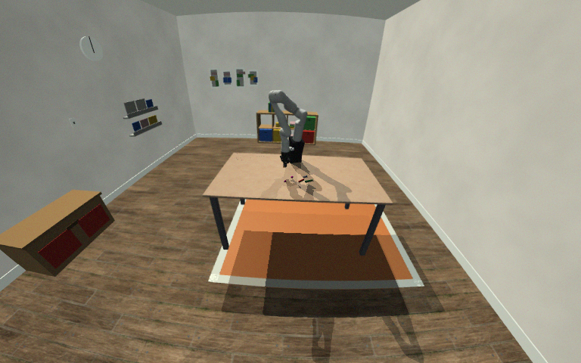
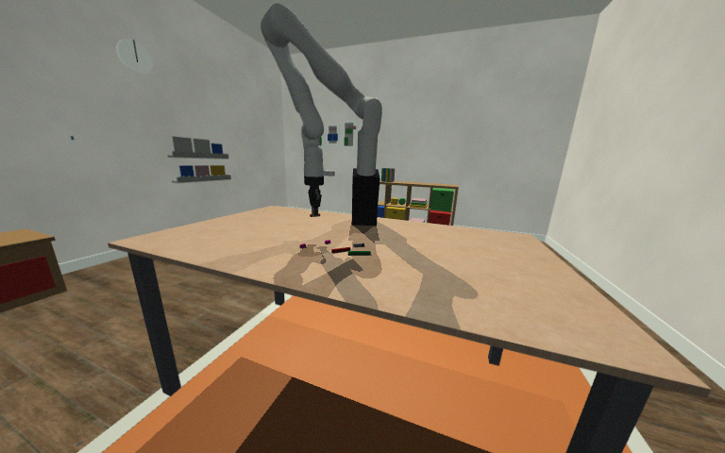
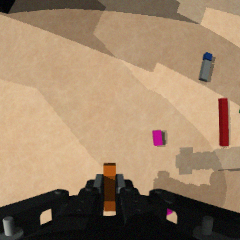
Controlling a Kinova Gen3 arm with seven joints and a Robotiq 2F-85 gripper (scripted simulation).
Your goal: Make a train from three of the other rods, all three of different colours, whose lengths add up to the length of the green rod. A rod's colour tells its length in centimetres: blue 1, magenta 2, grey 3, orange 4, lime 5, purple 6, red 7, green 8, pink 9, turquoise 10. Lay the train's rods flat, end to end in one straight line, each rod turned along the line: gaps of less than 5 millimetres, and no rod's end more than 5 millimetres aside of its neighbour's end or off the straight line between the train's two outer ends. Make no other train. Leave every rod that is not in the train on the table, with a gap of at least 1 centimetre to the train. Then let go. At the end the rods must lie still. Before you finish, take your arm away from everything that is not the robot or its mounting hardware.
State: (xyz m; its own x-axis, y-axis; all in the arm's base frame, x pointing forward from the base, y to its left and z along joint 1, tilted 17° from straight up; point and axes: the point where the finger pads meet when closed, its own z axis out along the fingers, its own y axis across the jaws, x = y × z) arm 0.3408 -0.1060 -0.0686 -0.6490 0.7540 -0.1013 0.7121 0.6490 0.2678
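The grey rod is 10 mm ahead of my hand, 190 mm to the left of it and 110 mm below it. Round my hand: red rod (90 mm ahead, 150 mm to the left, 110 mm below); then blue rod (210 mm to the left, 110 mm below); then orange rod (10 mm below).
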